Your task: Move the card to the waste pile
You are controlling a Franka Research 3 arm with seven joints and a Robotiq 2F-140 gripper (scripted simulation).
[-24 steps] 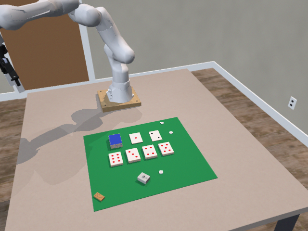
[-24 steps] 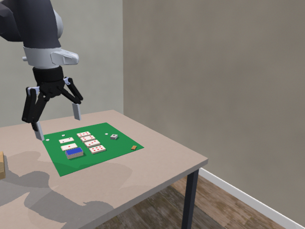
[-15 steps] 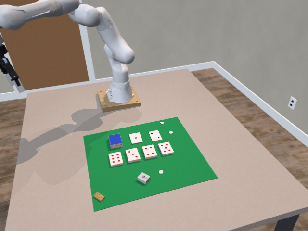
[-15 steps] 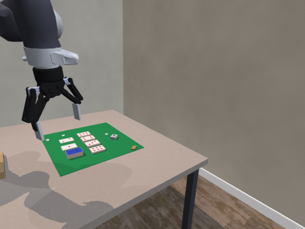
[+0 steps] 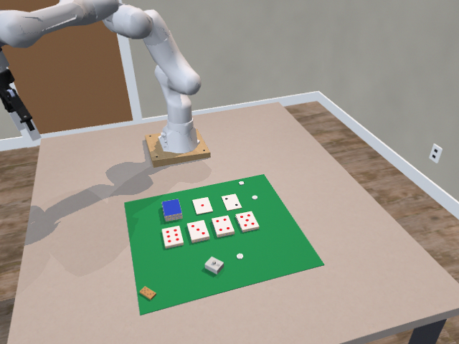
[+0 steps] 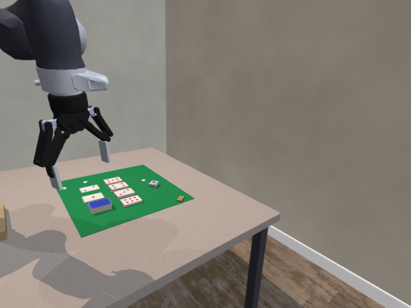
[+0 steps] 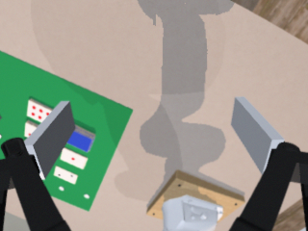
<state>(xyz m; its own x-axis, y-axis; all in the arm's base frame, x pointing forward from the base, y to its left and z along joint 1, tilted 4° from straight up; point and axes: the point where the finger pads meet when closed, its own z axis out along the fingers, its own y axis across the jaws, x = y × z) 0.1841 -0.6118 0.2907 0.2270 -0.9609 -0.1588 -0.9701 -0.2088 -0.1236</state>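
Right now the blue-backed card is 38 cm to the left of my hand, 34 cm below it and 22 cm ahead of it. Also, from my hand: green mat (47 cm to the left, 39 cm ahead, 37 cm below); then grey block (55 cm ahead, 39 cm to the left, 34 cm below).
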